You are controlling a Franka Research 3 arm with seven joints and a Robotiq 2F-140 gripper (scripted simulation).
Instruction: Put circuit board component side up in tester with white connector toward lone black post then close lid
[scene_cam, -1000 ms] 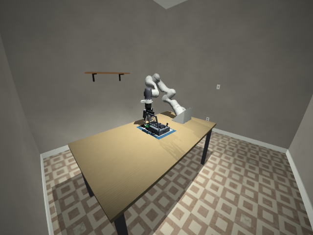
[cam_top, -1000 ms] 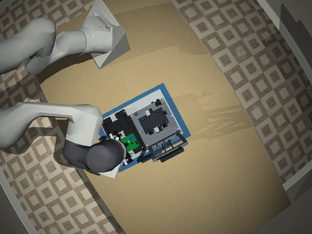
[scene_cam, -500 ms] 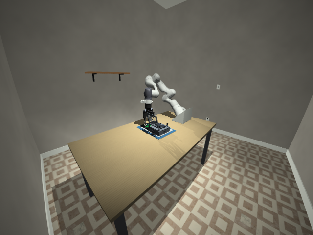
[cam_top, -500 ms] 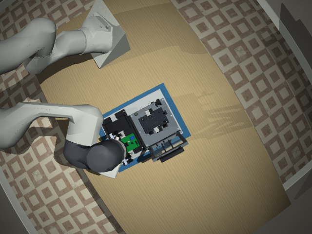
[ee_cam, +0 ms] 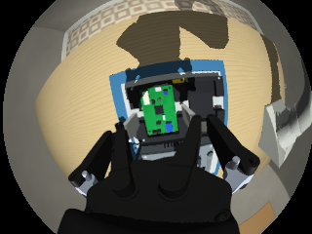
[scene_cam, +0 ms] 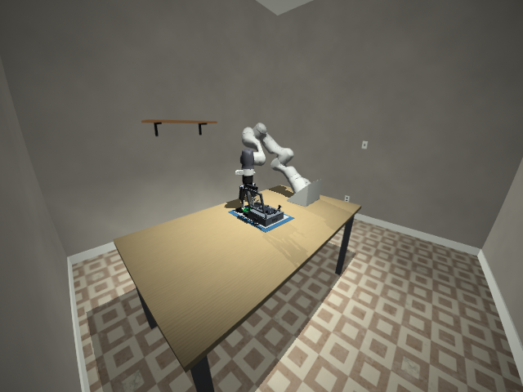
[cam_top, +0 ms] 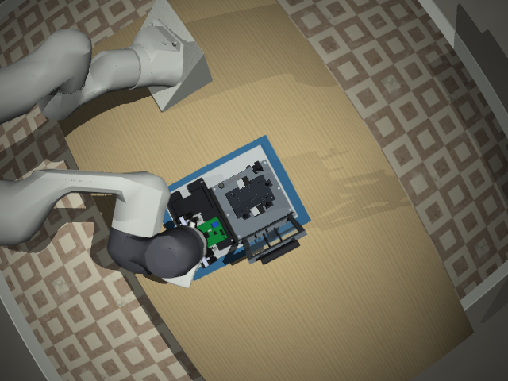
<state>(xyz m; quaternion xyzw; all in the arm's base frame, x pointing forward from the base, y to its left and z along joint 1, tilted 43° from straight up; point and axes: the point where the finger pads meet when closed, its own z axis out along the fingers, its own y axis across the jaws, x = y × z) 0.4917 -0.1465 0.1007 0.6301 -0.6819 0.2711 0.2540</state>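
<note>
The green circuit board lies 50 mm below my hand. Round my hand: black post 240 mm to the left, 80 mm behind, 10 mm above; tester lid 160 mm to the left, 110 mm above, 100 mm ahead; black nest 180 mm to the left, 20 mm behind.
</note>
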